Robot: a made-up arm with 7 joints. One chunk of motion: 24 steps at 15 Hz.
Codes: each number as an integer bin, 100 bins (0 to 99) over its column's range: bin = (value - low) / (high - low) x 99, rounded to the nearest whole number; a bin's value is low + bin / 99 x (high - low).
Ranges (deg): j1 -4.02..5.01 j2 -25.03..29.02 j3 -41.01..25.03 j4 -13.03..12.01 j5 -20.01..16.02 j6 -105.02..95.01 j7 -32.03..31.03
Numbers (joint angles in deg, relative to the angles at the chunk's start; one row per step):
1: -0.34 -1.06 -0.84 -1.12 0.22 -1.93 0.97
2: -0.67 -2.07 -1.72 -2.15 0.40 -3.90 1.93
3: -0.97 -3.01 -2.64 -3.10 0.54 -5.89 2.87
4: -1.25 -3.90 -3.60 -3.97 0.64 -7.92 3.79
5: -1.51 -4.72 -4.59 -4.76 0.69 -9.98 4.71
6: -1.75 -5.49 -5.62 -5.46 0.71 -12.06 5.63
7: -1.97 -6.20 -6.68 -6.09 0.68 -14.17 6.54
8: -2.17 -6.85 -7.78 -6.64 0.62 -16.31 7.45
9: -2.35 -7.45 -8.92 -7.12 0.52 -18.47 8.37
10: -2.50 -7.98 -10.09 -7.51 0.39 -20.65 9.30
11: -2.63 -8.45 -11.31 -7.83 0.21 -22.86 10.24
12: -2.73 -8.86 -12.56 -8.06 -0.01 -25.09 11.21
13: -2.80 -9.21 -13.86 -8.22 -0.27 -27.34 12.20
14: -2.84 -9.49 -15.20 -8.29 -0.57 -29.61 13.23
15: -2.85 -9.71 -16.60 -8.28 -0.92 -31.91 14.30
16: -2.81 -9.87 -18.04 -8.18 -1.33 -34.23 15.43
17: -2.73 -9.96 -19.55 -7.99 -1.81 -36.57 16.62
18: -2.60 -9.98 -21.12 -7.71 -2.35 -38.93 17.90
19: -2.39 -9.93 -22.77 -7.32 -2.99 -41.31 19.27
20: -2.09 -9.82 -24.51 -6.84 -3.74 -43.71 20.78
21: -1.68 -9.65 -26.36 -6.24 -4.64 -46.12 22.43
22: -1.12 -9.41 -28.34 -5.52 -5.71 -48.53 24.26
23: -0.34 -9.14 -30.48 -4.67 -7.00 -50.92 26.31
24: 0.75 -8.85 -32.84 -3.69 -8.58 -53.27 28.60
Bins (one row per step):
1: 40 44 60 47 56 51 52
2: 37 42 59 43 56 50 53
3: 33 40 58 39 56 49 55
4: 30 39 56 36 57 48 56
5: 28 37 55 33 57 47 58
6: 25 36 53 30 57 46 59
7: 22 34 51 27 57 45 61
8: 20 33 50 25 57 44 62
9: 18 32 48 23 56 43 63
10: 17 31 46 22 56 42 65
11: 15 30 45 21 56 41 66
12: 14 30 43 20 55 40 68
13: 13 29 41 19 54 38 69
14: 13 28 39 19 53 37 71
15: 13 28 37 19 52 36 73
16: 13 28 34 19 51 35 75
17: 14 28 32 20 50 34 76
18: 16 28 30 21 49 33 78
19: 18 28 27 23 47 32 81
20: 21 28 25 24 45 30 83
21: 26 28 22 27 42 29 85
22: 32 29 19 30 39 28 88
23: 40 29 16 33 36 27 92
24: 52 30 12 37 31 26 95

